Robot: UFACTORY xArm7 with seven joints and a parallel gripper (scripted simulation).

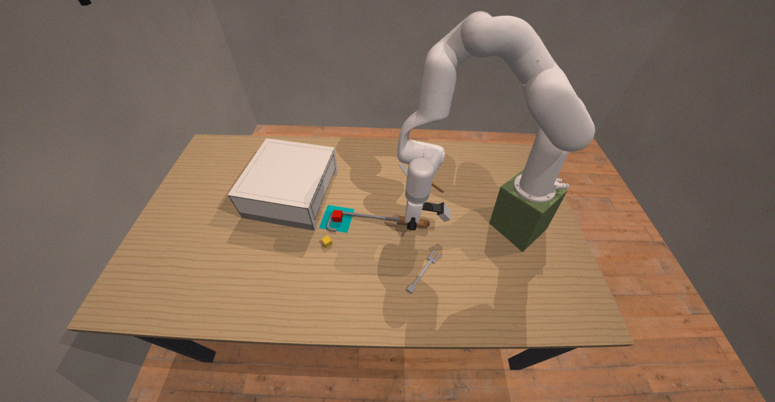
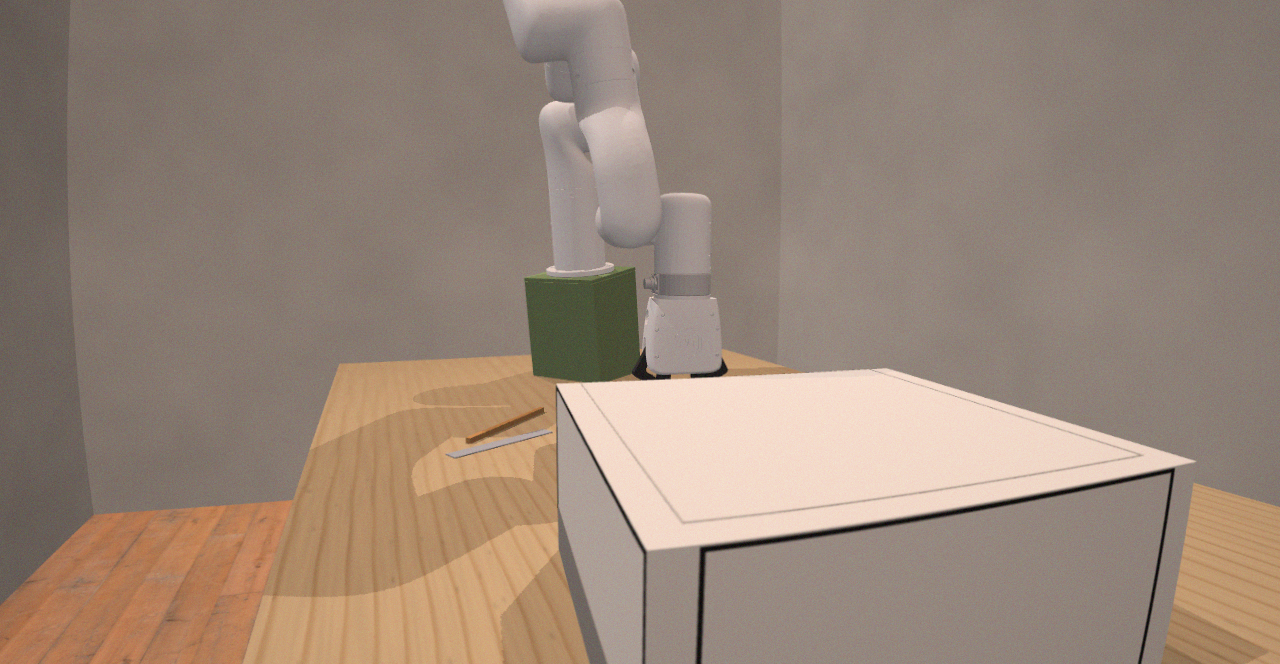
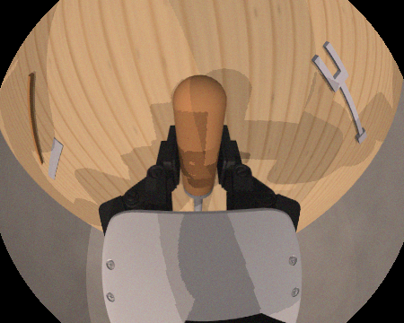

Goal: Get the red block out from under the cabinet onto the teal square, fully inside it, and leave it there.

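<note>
Right now my hand is 120 mm short of the hook tool, 30 mm to the right of it and 10 mm above it. Round my hand: grey strip 30 mm ahead, 240 mm to the right, 20 mm below; then grey fork 50 mm behind, 170 mm to the left, 20 mm below; then thin wooden stick 50 mm behind, 230 mm to the right, 20 mm below.
</note>
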